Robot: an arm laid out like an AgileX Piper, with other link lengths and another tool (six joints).
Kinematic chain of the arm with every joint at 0, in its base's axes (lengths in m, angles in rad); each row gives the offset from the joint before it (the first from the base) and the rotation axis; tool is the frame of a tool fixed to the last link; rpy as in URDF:
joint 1: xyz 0 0 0.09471 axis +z
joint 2: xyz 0 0 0 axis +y
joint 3: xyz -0.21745 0 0.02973 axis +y
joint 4: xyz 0.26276 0 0.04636 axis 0.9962 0 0.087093
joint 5: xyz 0 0 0 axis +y
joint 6: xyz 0.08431 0 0.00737 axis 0.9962 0 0.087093
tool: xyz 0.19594 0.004 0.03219 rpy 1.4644 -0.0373 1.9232
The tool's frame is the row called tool.
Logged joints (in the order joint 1, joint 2, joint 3, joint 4, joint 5, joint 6), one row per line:
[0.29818 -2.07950 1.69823 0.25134 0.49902 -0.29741]
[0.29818 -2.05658 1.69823 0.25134 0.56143 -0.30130]
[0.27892 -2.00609 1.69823 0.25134 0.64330 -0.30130]
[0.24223 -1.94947 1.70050 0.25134 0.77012 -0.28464]
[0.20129 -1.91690 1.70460 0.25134 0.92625 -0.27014]
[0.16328 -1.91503 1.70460 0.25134 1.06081 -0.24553]
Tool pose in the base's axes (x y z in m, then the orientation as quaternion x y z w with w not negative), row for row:
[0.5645 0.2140 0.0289 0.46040 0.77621 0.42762 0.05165]
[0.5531 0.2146 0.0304 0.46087 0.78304 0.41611 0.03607]
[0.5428 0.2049 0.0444 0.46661 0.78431 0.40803 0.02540]
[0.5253 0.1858 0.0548 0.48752 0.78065 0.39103 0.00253]
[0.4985 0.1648 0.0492 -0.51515 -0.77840 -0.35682 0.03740]
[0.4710 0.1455 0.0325 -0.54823 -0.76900 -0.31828 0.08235]
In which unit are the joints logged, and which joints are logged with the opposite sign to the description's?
The joints are logged in radians. Opposite sign: joint 2, joint 3.
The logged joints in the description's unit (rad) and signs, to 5 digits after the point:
[0.29818 2.07950 -1.69823 0.25134 0.49902 -0.29741]
[0.29818 2.05658 -1.69823 0.25134 0.56143 -0.30130]
[0.27892 2.00609 -1.69823 0.25134 0.64330 -0.30130]
[0.24223 1.94947 -1.70050 0.25134 0.77012 -0.28464]
[0.20129 1.91690 -1.70460 0.25134 0.92625 -0.27014]
[0.16328 1.91503 -1.70460 0.25134 1.06081 -0.24553]

